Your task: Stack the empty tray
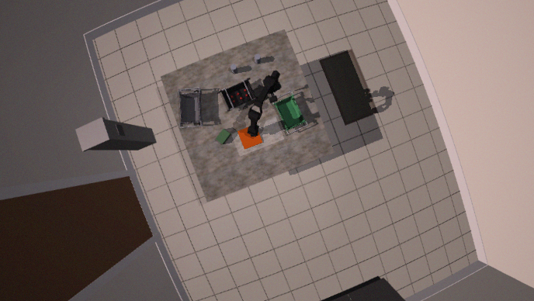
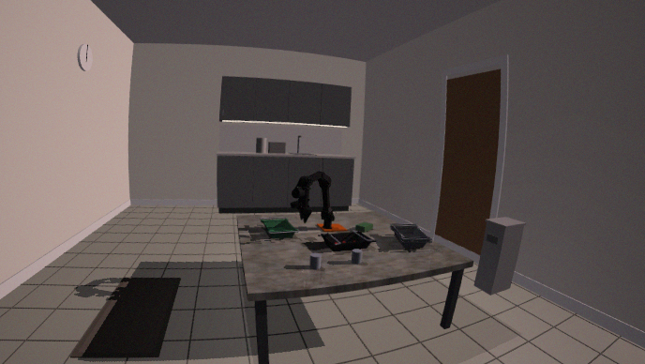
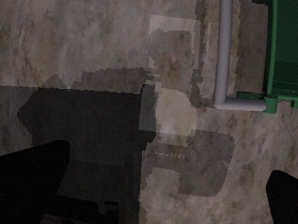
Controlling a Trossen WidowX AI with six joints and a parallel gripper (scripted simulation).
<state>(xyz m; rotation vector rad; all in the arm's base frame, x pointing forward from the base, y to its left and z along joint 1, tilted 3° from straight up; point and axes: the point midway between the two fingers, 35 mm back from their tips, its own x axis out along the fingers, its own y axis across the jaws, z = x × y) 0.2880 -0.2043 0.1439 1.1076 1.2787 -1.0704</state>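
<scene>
My gripper tip is 17 cm past the green tray, 16 cm to the left of it and 9 cm above it. The rest, counted from my gripper tip: green block 48 cm to the left, 27 cm behind, 12 cm below.
</scene>
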